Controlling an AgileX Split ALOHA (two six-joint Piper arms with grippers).
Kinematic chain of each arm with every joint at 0, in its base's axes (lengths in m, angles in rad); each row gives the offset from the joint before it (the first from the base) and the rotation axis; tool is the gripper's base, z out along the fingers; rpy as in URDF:
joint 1: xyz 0 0 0.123 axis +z
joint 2: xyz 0 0 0 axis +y
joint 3: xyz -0.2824 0 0.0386 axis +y
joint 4: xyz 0.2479 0 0.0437 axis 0.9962 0 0.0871
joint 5: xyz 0 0 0 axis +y
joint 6: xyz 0.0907 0 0.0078 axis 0.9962 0 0.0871
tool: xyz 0 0 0 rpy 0 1.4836 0
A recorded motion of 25 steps. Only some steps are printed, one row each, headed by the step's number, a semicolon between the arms.
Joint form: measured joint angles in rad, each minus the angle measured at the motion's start. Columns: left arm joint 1, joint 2, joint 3, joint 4, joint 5, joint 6; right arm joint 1, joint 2, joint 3, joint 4, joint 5, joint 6.
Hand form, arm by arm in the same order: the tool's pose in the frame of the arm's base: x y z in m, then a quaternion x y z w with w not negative. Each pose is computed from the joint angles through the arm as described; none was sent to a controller.
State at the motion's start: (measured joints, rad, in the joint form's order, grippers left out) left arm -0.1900 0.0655 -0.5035 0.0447 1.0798 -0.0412; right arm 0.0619 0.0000 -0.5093 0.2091 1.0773 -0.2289
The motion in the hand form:
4: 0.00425 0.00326 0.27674 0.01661 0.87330 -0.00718 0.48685; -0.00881 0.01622 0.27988 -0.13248 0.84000 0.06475 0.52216
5: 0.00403 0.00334 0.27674 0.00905 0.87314 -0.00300 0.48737; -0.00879 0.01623 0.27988 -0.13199 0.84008 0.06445 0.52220
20: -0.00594 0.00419 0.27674 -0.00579 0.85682 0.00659 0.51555; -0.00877 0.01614 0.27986 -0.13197 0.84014 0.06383 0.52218
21: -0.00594 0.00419 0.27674 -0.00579 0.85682 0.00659 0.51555; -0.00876 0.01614 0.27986 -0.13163 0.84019 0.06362 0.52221
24: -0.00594 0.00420 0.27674 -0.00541 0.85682 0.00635 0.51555; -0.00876 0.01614 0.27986 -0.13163 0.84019 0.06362 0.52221
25: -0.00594 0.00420 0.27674 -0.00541 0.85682 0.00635 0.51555; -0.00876 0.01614 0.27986 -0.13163 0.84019 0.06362 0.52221
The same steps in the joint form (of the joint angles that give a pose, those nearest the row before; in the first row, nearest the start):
4: 0.1099 0.0000 0.0000 0.0000 0.0000 0.0000; 0.0102 0.0000 0.0000 0.0020 0.0000 0.0009
5: 0.1272 -0.0011 0.0000 0.0000 0.0000 0.0000; 0.0090 0.0000 0.0000 0.0020 0.0000 0.0009
20: 0.1597 -0.0655 0.0000 0.0052 -0.0007 0.0003; 0.0090 0.0000 0.0000 0.0008 0.0000 0.0008
21: 0.1597 -0.0655 0.0000 0.0052 -0.0007 0.0003; 0.0082 0.0000 0.0000 0.0008 0.0000 0.0009
24: 0.1588 -0.0655 0.0000 0.0053 -0.0007 0.0002; 0.0082 0.0000 0.0000 0.0008 0.0000 0.0009
25: 0.1588 -0.0655 0.0000 0.0053 -0.0007 0.0002; 0.0082 0.0000 0.0000 0.0008 0.0000 0.0009

